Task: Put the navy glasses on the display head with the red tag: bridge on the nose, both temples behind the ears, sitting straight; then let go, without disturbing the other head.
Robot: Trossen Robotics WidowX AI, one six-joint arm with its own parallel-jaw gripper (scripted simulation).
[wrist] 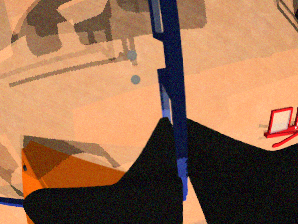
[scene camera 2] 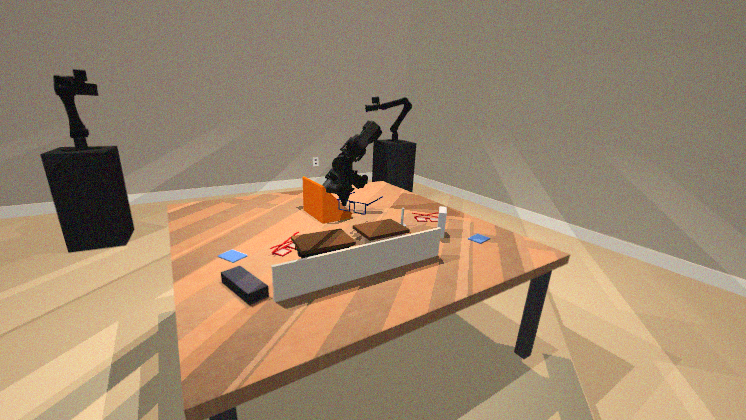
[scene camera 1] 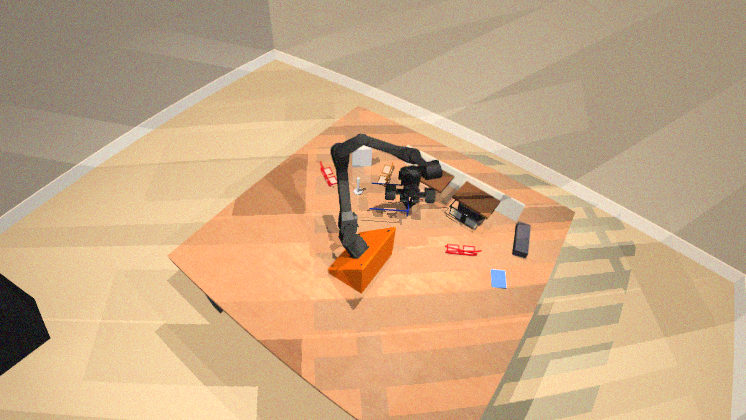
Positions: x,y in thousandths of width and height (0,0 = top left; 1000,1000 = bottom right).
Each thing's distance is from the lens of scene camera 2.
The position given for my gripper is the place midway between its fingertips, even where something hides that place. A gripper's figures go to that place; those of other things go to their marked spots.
my gripper (scene camera 2: 462,489): 1.30 m
dark block (scene camera 2: 336,689): 0.94 m
long white wall (scene camera 2: 393,663): 0.92 m
